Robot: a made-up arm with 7 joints. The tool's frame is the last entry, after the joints.
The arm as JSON. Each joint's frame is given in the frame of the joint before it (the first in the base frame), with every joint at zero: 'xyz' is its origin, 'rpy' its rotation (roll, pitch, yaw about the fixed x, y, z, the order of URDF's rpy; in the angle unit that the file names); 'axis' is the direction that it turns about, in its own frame. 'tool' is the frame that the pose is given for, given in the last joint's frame.
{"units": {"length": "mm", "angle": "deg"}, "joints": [
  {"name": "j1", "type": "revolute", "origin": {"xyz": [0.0, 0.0, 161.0], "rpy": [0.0, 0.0, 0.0]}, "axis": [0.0, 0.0, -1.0]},
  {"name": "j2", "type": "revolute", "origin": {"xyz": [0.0, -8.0, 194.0], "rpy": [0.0, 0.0, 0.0]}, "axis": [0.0, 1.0, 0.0]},
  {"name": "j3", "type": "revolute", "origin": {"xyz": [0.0, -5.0, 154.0], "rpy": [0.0, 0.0, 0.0]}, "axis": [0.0, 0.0, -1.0]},
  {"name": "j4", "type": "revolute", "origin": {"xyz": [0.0, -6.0, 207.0], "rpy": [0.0, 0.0, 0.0]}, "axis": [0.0, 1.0, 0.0]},
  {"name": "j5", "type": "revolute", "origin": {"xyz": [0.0, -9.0, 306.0], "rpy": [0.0, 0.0, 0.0]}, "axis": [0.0, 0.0, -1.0]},
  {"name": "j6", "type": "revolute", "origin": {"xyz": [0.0, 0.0, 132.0], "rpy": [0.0, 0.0, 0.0]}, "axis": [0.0, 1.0, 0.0]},
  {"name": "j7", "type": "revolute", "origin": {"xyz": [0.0, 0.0, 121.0], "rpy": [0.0, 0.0, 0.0]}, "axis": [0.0, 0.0, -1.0]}
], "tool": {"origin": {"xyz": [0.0, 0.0, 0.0], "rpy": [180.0, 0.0, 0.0]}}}
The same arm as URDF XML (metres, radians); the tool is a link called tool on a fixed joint. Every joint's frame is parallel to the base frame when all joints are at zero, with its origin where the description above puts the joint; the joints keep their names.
<robot name="arm">
  <link name="base"/>
  <link name="link1"/>
  <link name="link2"/>
  <link name="link3"/>
  <link name="link4"/>
  <link name="link5"/>
  <link name="link6"/>
  <link name="link7"/>
  <link name="tool"/>
  <joint name="j1" type="continuous">
    <parent link="base"/>
    <child link="link1"/>
    <origin xyz="0 0 0.161"/>
    <axis xyz="0 0 -1"/>
  </joint>
  <joint name="j2" type="continuous">
    <parent link="link1"/>
    <child link="link2"/>
    <origin xyz="0 -0.008 0.194"/>
    <axis xyz="0 1 0"/>
  </joint>
  <joint name="j3" type="continuous">
    <parent link="link2"/>
    <child link="link3"/>
    <origin xyz="0 -0.005 0.154"/>
    <axis xyz="0 0 -1"/>
  </joint>
  <joint name="j4" type="continuous">
    <parent link="link3"/>
    <child link="link4"/>
    <origin xyz="0 -0.006 0.207"/>
    <axis xyz="0 1 0"/>
  </joint>
  <joint name="j5" type="continuous">
    <parent link="link4"/>
    <child link="link5"/>
    <origin xyz="0 -0.009 0.306"/>
    <axis xyz="0 0 -1"/>
  </joint>
  <joint name="j6" type="continuous">
    <parent link="link5"/>
    <child link="link6"/>
    <origin xyz="0 0 0.132"/>
    <axis xyz="0 1 0"/>
  </joint>
  <joint name="j7" type="continuous">
    <parent link="link6"/>
    <child link="link7"/>
    <origin xyz="0 0 0.121"/>
    <axis xyz="0 0 -1"/>
  </joint>
  <joint name="tool_fixed" type="fixed">
    <parent link="link7"/>
    <child link="tool"/>
    <origin xyz="0 0 0" rpy="3.1416 0 0"/>
  </joint>
</robot>

